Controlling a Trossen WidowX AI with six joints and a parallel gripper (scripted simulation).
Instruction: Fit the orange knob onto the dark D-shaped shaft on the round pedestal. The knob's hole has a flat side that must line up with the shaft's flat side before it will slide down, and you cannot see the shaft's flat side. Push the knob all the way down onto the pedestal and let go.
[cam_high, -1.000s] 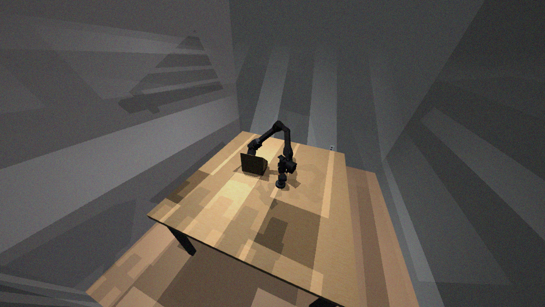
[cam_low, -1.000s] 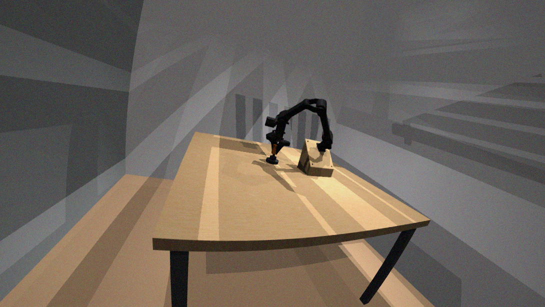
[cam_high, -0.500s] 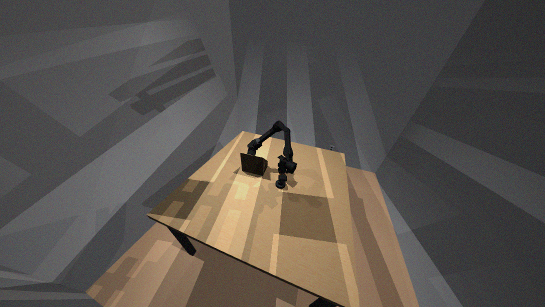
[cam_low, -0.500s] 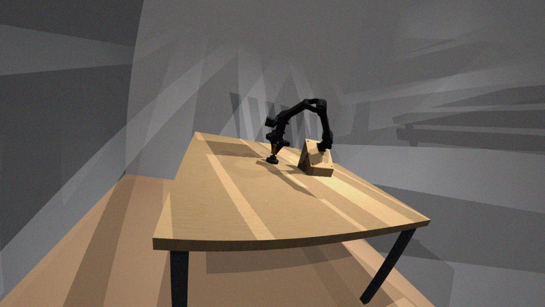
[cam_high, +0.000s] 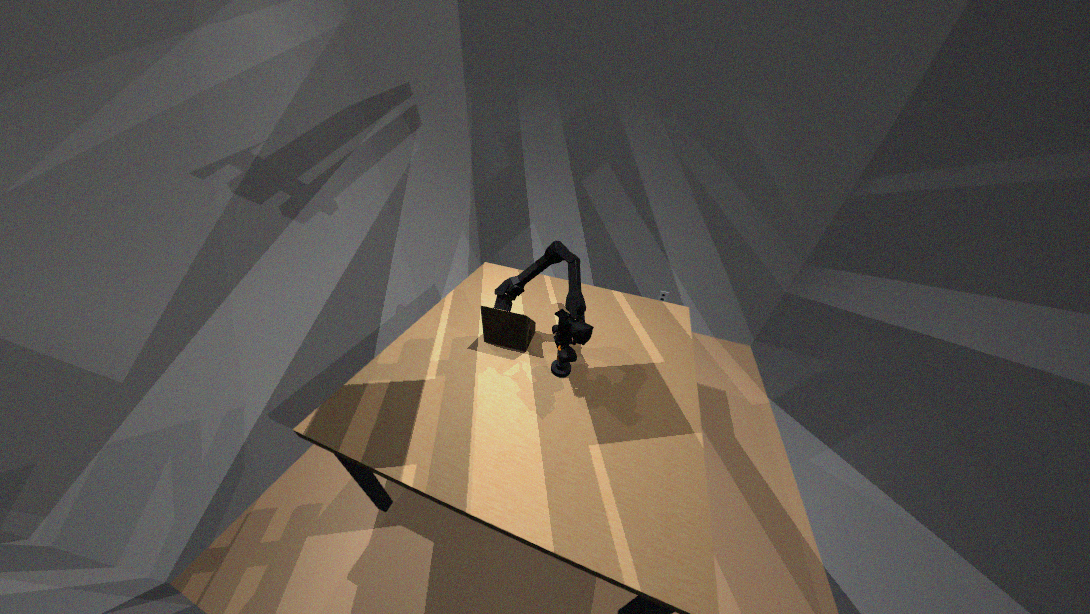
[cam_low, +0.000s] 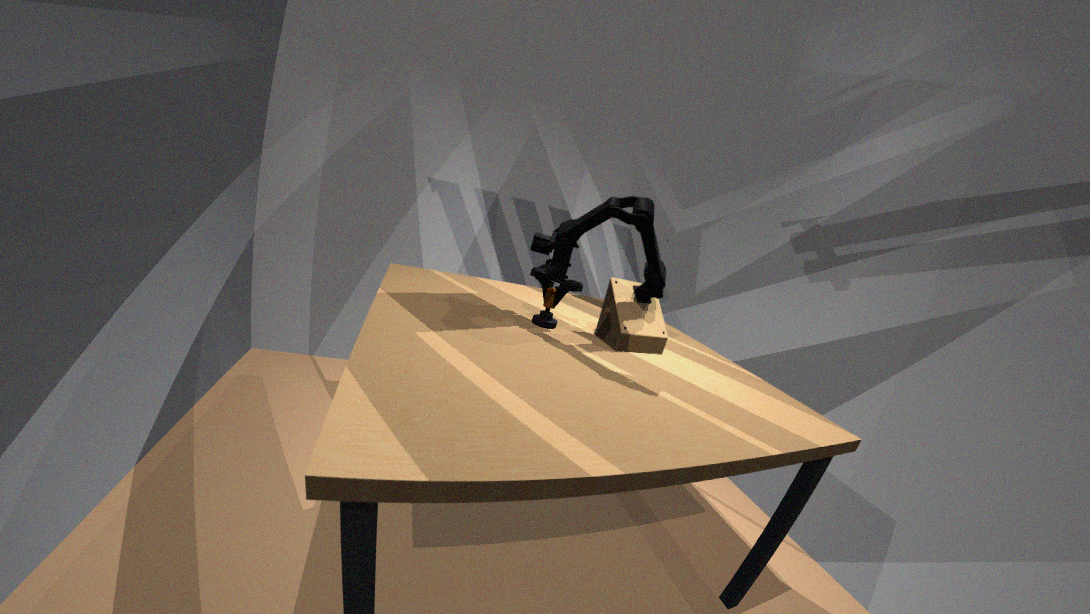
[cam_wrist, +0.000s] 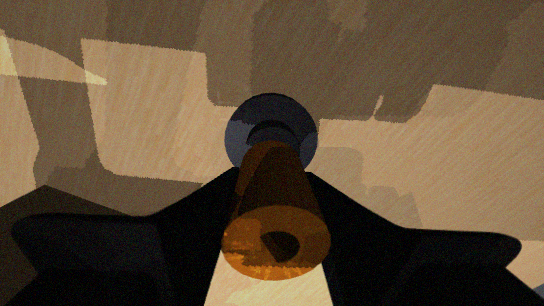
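Right now my gripper tip is 20 mm below the orange knob. Also, from my gripper tip: dark round pedestal (40 mm below).
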